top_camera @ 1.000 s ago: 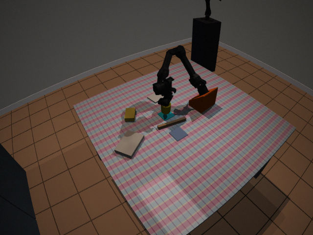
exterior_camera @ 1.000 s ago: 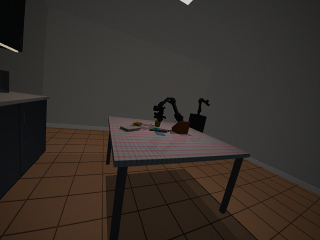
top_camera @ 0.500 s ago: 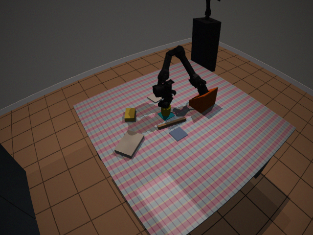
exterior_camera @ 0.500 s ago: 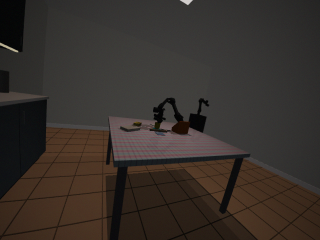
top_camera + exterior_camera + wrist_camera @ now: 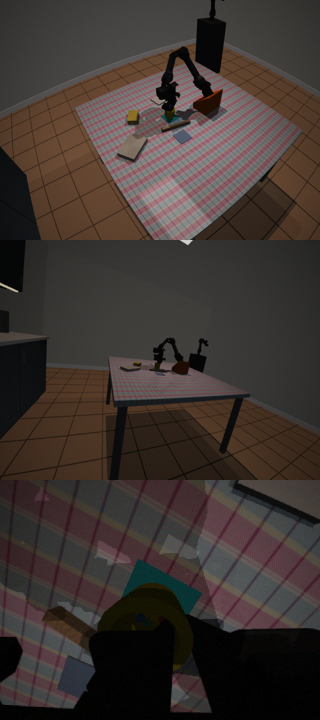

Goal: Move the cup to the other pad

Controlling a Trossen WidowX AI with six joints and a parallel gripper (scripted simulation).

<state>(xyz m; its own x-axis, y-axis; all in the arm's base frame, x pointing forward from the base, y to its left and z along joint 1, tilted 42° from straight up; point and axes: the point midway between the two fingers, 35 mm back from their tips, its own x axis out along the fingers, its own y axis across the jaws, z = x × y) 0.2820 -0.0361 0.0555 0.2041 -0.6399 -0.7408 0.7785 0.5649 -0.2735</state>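
Now: the yellow cup 20 mm ahead of my gripper tip and 20 mm to the left of it. Also, from my gripper tip: beige tile (10 mm behind, 200 mm to the right, 40 mm below); then wooden bar (30 mm ahead, 120 mm to the left, 40 mm below); then teal pad (20 mm ahead, 20 mm to the left, 50 mm below).
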